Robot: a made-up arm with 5 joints.
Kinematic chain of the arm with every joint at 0, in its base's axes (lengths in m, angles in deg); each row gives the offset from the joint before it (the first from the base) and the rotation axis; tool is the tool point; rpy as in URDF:
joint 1: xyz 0.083 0 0.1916 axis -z
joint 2: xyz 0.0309 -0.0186 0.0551 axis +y
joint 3: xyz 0.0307 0 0.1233 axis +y
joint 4: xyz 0.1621 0 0.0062 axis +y
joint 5: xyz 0.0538 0.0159 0 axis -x
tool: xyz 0 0 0 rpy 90 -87.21 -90
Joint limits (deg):
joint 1: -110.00..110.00
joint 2: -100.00..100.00
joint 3: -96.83..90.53
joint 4: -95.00..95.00
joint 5: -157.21..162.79
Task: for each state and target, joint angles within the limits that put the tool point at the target. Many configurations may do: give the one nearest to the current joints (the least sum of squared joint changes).
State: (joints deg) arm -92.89 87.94 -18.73 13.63 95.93
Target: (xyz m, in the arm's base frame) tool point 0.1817 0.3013 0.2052
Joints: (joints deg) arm -72.35 42.31 -14.29 22.20 95.93
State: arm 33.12 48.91 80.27 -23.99 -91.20
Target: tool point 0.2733 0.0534 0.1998
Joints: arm -16.46 4.80 58.56 -35.55 -91.20
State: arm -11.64 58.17 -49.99 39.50 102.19
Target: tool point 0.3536 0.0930 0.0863
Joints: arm -19.51 77.09 -34.86 43.51 102.19
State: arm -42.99 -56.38 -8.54 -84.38 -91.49
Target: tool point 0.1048 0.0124 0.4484
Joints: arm -35.81 -71.90 39.85 -95.00 -91.49
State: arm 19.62 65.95 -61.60 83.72 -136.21
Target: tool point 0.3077 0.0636 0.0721
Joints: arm -16.47 87.29 -41.17 90.09 -136.21
